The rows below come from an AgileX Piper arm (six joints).
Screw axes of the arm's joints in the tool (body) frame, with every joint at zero. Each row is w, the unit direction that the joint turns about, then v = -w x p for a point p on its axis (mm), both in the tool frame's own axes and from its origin. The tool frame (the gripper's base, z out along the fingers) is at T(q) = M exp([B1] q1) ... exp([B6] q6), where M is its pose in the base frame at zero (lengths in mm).
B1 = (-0.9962, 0, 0.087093, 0.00, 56.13, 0.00)
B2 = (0, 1, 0, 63.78, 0.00, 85.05)
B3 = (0, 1, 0, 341.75, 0.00, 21.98)
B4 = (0, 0, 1, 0.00, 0.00, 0.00)
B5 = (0, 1, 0, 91.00, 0.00, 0.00)
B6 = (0, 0, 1, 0.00, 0.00, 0.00)
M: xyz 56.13 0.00 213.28 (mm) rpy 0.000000 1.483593 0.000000 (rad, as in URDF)
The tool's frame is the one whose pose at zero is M.
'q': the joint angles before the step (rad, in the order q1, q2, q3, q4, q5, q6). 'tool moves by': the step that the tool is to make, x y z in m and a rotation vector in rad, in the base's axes. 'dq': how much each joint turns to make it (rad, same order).
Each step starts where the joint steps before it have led.
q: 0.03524 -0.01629 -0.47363 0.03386 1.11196 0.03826
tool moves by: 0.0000 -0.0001 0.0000 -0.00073 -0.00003 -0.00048
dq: 0.00034 -0.00001 -0.00001 -0.00120 0.00002 0.00032
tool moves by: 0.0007 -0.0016 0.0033 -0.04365 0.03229 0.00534
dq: 0.00014 0.02692 -0.01884 -0.02006 0.02636 -0.02971
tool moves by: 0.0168 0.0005 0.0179 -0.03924 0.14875 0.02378
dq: -0.00040 0.17420 -0.08015 -0.00143 0.05647 -0.04044
